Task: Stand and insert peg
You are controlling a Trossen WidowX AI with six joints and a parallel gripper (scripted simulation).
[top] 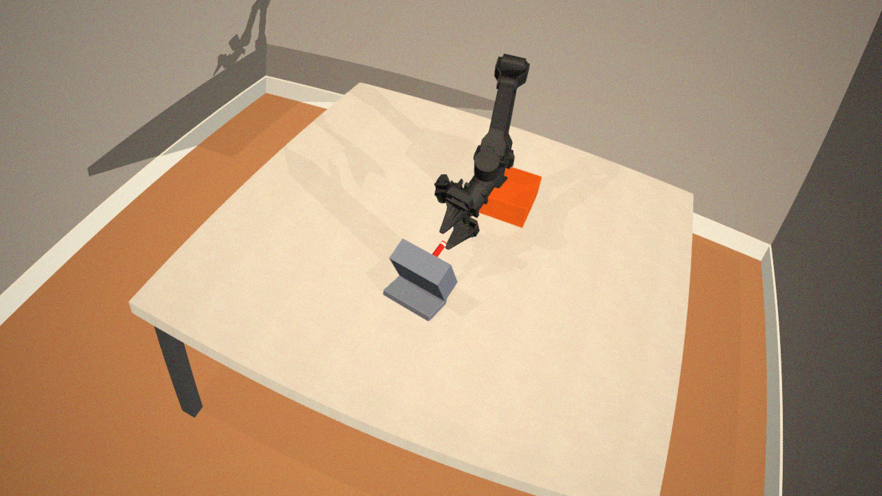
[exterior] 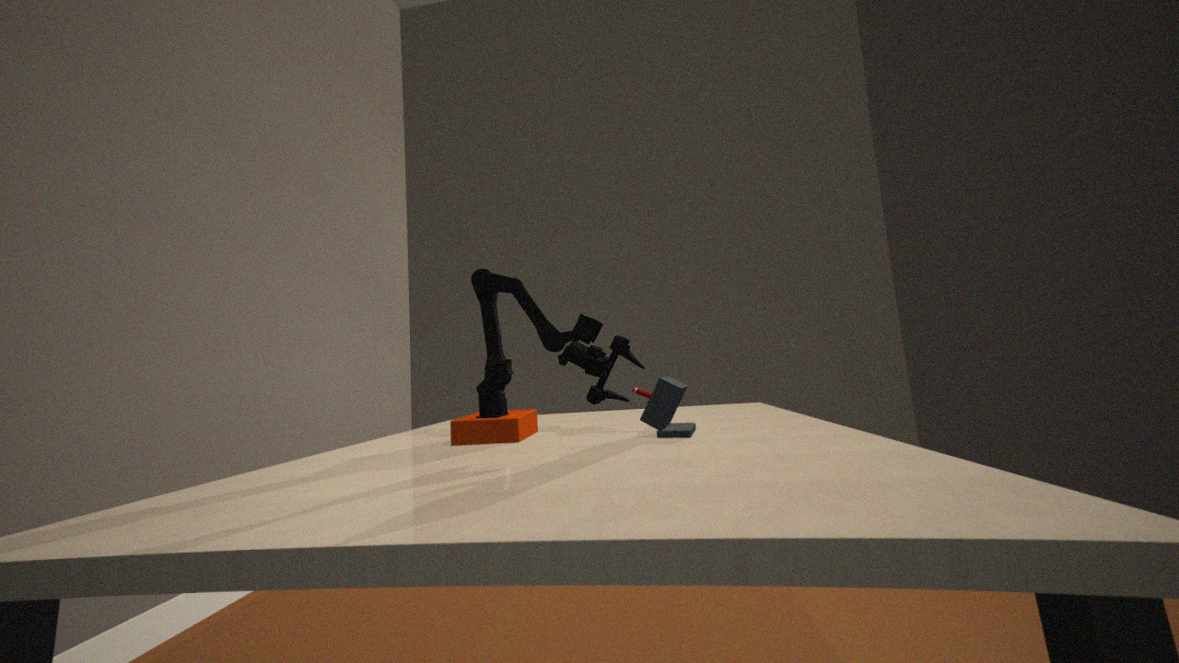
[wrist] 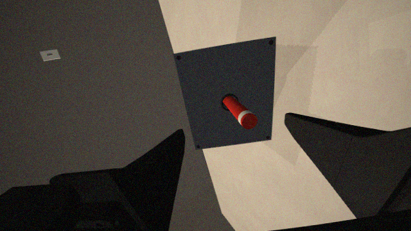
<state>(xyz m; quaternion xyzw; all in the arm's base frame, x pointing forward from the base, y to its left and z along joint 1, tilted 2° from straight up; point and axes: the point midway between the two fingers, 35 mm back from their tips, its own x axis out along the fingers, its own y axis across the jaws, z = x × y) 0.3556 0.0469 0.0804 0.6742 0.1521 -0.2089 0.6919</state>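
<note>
Right now my gripper tip is 1 cm short of the red peg and 2 cm above it. Round my gripper tip: flat foot: 9 cm ahead, 1 cm to the right, 11 cm below; then grey sloped panel: 7 cm ahead, 1 cm to the right, 5 cm below.
</note>
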